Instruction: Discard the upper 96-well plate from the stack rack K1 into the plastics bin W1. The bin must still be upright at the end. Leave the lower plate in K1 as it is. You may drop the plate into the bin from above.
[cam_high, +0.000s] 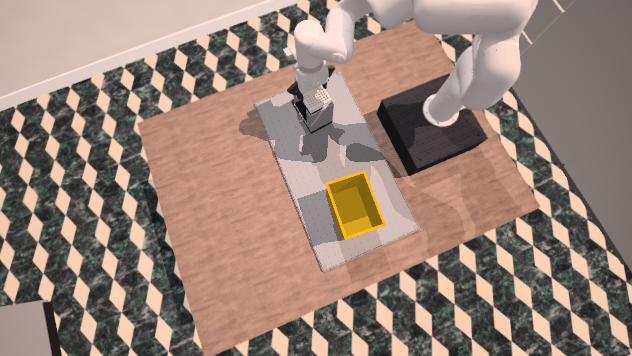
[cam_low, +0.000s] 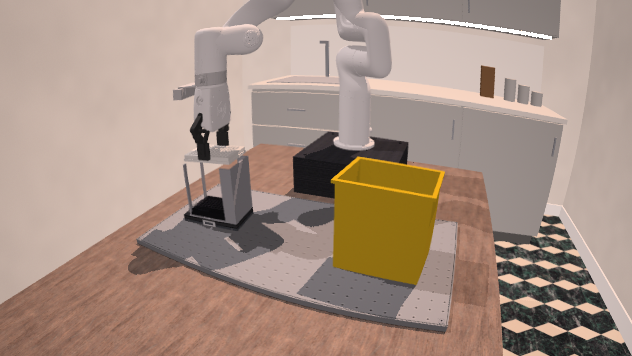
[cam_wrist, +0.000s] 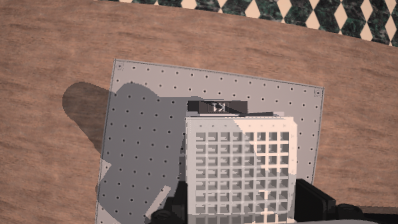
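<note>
Right now my hand is 2 cm past the grey side wall, 6 cm to the right of it and 9 cm above it. The rest, counted from my hand: thin post: 6 cm ahead, 5 cm to the right, 9 cm below; white 96-well plate: 1 cm below; black plate: 15 cm below.
</note>
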